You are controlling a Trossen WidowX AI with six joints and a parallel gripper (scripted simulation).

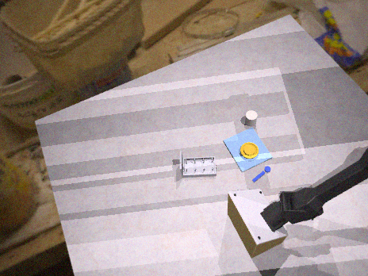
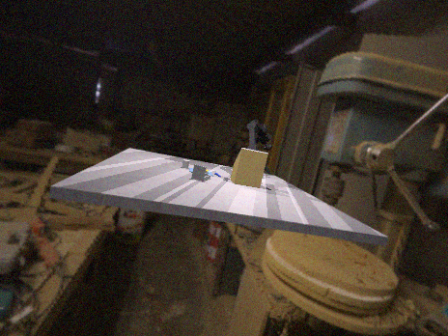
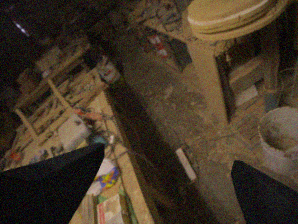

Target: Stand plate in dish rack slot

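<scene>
My gripper tip is now 59 cm short of the yellow plate, 53 cm to the right of it and 22 cm above it. Also, from my gripper tip: light blue mat (61 cm ahead, 53 cm to the left, 24 cm below); then blue spoon (50 cm ahead, 54 cm to the left, 23 cm below); then dish rack (64 cm ahead, 73 cm to the left, 21 cm below).
</scene>
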